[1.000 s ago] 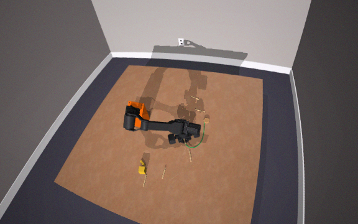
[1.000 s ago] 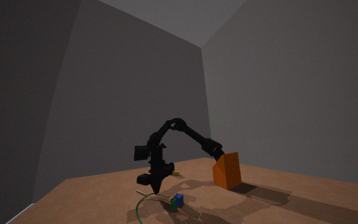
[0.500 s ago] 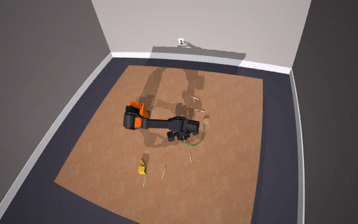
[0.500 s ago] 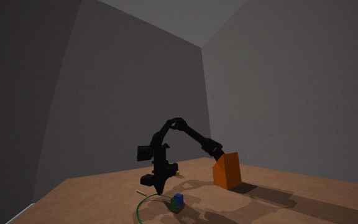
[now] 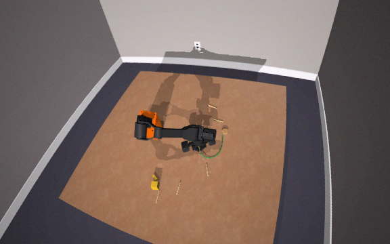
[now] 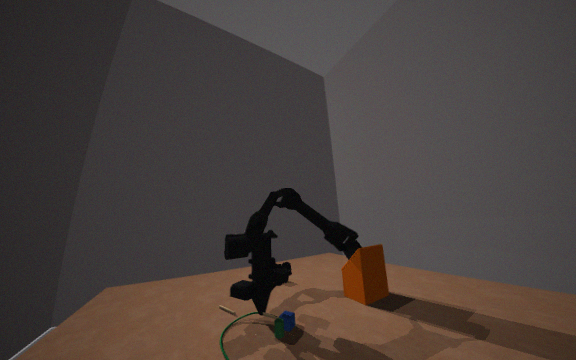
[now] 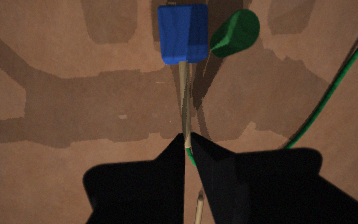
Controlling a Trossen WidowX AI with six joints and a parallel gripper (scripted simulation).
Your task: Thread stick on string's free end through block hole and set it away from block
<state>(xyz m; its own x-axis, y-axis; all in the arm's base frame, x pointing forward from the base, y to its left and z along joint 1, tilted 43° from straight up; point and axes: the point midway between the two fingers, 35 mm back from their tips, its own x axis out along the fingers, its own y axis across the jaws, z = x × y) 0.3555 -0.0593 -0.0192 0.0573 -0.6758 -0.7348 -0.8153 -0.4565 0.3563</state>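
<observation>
My gripper tip is now 5 cm past the blue block and 7 cm to the right of it. Also, from my gripper tip: round wooden button 10 cm ahead, 19 cm to the left, 1 cm below; green cylinder 2 cm behind, 9 cm to the left; thin stick 1 cm behind, 1 cm to the left.
</observation>
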